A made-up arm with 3 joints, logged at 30 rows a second.
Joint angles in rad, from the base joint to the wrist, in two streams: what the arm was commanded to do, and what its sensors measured. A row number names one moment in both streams.
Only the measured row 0 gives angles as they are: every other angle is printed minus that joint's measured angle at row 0.
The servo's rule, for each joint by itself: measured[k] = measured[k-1] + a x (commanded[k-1-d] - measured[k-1]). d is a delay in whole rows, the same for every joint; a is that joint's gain. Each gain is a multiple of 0.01, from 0.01 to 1. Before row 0 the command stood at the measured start. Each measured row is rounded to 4 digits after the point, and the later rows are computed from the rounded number. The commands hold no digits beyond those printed.
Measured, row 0:
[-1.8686, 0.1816, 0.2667]
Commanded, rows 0 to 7:
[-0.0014, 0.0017, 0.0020]
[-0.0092, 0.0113, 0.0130]
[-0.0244, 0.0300, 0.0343]
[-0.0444, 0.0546, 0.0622]
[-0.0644, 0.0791, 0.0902]
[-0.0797, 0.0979, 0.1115]
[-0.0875, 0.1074, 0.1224]
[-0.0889, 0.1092, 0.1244]
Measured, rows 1 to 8:
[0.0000, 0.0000, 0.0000]
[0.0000, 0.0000, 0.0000]
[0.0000, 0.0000, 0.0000]
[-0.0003, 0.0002, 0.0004]
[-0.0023, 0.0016, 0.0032]
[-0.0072, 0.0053, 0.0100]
[-0.0154, 0.0117, 0.0215]
[-0.0262, 0.0205, 0.0366]
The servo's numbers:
d 3
a 0.22 0.13 0.22

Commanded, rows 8 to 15:
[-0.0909, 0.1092, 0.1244]
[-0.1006, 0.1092, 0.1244]
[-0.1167, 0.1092, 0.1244]
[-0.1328, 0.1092, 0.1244]
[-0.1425, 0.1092, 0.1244]
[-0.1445, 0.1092, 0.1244]
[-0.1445, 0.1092, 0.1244]
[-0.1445, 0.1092, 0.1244]
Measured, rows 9 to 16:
[-0.0380, 0.0306, 0.0531]
[-0.0489, 0.0406, 0.0683]
[-0.0577, 0.0495, 0.0806]
[-0.0650, 0.0573, 0.0902]
[-0.0728, 0.0640, 0.0977]
[-0.0825, 0.0699, 0.1036]
[-0.0936, 0.0750, 0.1082]
[-0.1044, 0.0794, 0.1118]

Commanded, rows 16 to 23:
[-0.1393, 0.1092, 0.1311]
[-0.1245, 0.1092, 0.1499]
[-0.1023, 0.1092, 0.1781]
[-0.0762, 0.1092, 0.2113]
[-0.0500, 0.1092, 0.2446]
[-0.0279, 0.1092, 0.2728]
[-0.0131, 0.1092, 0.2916]
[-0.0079, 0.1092, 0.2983]
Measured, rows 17 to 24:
[-0.1132, 0.0833, 0.1146]
[-0.1201, 0.0867, 0.1168]
[-0.1255, 0.0896, 0.1185]
[-0.1285, 0.0921, 0.1213]
[-0.1276, 0.0943, 0.1276]
[-0.1220, 0.0962, 0.1387]
[-0.1119, 0.0979, 0.1547]
[-0.0983, 0.0994, 0.1745]

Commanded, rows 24 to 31:
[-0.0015, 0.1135, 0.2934]
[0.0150, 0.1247, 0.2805]
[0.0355, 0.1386, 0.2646]
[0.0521, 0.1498, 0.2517]
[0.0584, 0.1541, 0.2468]
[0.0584, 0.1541, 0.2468]
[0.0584, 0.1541, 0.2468]
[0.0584, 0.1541, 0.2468]
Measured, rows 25 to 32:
[-0.0828, 0.1007, 0.1961]
[-0.0675, 0.1018, 0.2171]
[-0.0544, 0.1028, 0.2350]
[-0.0428, 0.1042, 0.2478]
[-0.0301, 0.1069, 0.2550]
[-0.0157, 0.1110, 0.2571]
[-0.0008, 0.1160, 0.2559]
[0.0122, 0.1210, 0.2539]

